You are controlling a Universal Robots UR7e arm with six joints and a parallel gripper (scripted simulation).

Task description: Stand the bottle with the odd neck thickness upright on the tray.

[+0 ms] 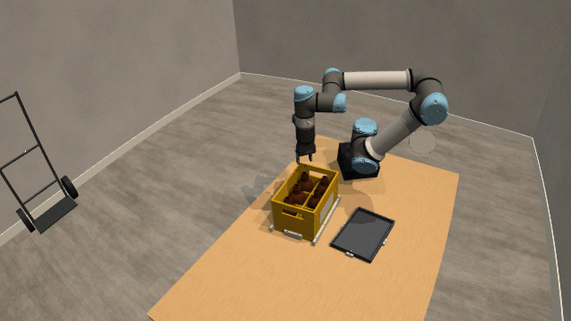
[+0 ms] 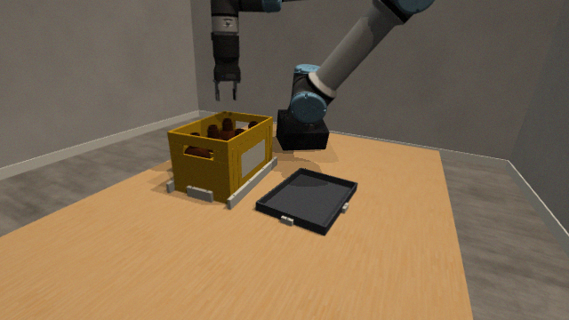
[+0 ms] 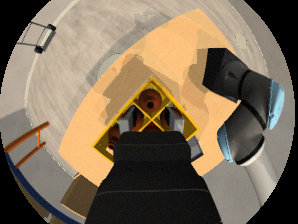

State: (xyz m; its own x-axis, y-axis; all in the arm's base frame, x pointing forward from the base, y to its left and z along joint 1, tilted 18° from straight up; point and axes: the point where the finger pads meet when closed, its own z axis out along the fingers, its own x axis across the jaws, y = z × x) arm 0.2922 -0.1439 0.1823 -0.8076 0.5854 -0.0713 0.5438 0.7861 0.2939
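Now: hand 7 cm short of the yellow crate, 6 cm to the right of it and 16 cm above it. Round my hand: dark tray (4 cm ahead, 34 cm to the left, 23 cm below); then bottle (7 cm ahead, 11 cm to the left, 15 cm below).
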